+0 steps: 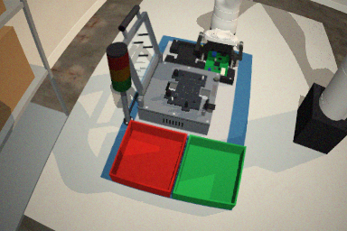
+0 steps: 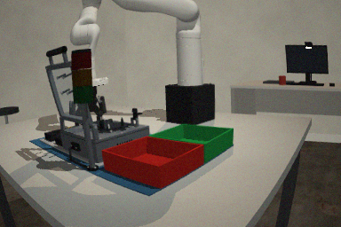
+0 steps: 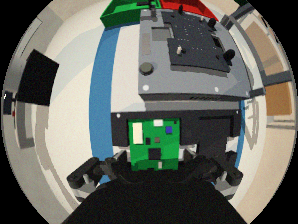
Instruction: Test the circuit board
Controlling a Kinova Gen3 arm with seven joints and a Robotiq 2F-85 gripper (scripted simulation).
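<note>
My gripper is now right at the green circuit board. Also, from my hand: tester lid 19 cm to the left, 16 cm ahead, 16 cm above; then green bin 36 cm to the left, 9 cm behind, 1 cm below; then red bin 38 cm to the left, 6 cm ahead, 1 cm below.
</note>
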